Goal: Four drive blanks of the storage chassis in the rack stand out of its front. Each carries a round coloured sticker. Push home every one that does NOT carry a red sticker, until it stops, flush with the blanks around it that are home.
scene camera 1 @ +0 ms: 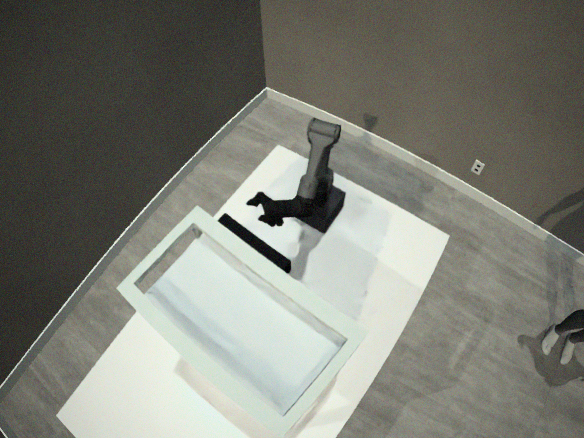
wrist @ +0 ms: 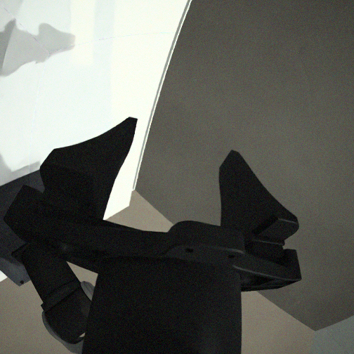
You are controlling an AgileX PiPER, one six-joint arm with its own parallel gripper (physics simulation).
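The pale green rack frame [scene camera 1: 280, 279] stands on the white table in the scene view, with a pale panel inside its rim. A long black bar [scene camera 1: 255, 242] runs along its side facing the arm; it may be part of the chassis. The drive blanks and their stickers cannot be made out in either view. My gripper [scene camera 1: 255, 210] [wrist: 181, 144] is open, its two black fingers wide apart with nothing between them. In the scene view it is on the arm's side of the black bar, apart from it.
The arm's dark base [scene camera 1: 327, 212] stands on the white table top [scene camera 1: 415, 250] behind the gripper. A dark object with pale finger-like parts [scene camera 1: 566, 337] shows at the right edge. Walls meet in a corner behind the table, and an outlet [scene camera 1: 477, 167] is on one wall.
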